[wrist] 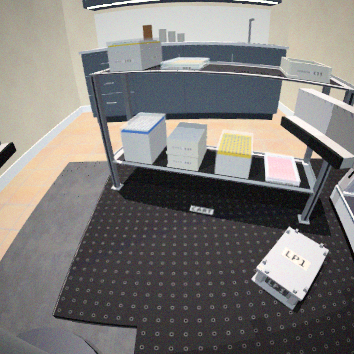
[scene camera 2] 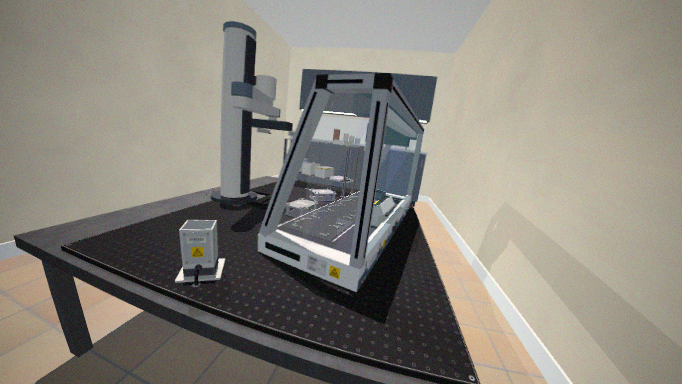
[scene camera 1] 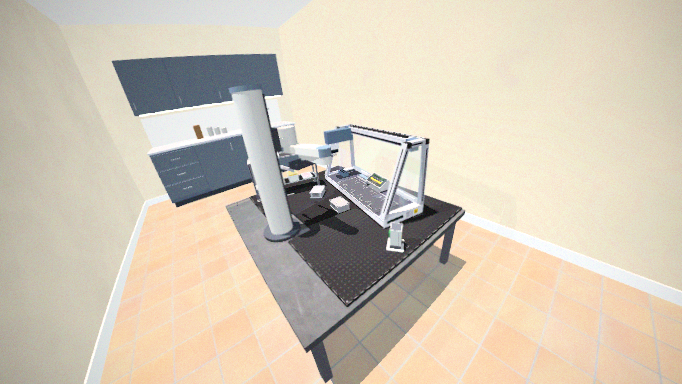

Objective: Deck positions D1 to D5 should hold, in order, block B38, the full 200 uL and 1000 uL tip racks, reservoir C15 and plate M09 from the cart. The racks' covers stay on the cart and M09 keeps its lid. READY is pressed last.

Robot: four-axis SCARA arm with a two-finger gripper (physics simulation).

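My gripper (wrist: 146, 111) (scene camera 2: 265, 131) is open and empty, in front of the cart (wrist: 104, 130); its fingers show at the left and right edges of the wrist view. On the cart's top shelf are a yellow-banded box (wrist: 134, 56), a flat pale plate (wrist: 185, 64) and an open reservoir (wrist: 305, 69), whose label looks like C15 but is blurred. On the lower shelf, left to right, are a blue-banded rack (wrist: 144, 142), a grey stacked block (wrist: 186, 146), a yellow-topped tip rack (wrist: 234, 152) and a pink-topped plate (wrist: 281, 169). Other labels are unreadable. The deck (scene camera 1: 362, 192) (scene camera 2: 325, 220) lies inside the framed enclosure.
A stand marked LP1 (wrist: 294, 259) (scene camera 1: 317, 191) is at the cart's right front. A second low stand (scene camera 1: 340, 204) (scene camera 2: 301, 205) is beside the enclosure (scene camera 1: 400, 182) (scene camera 2: 305, 257). A tilted panel (scene camera 1: 376, 181) stands behind the deck. A white device (scene camera 1: 396, 236) (scene camera 2: 198, 247) is near the table edge.
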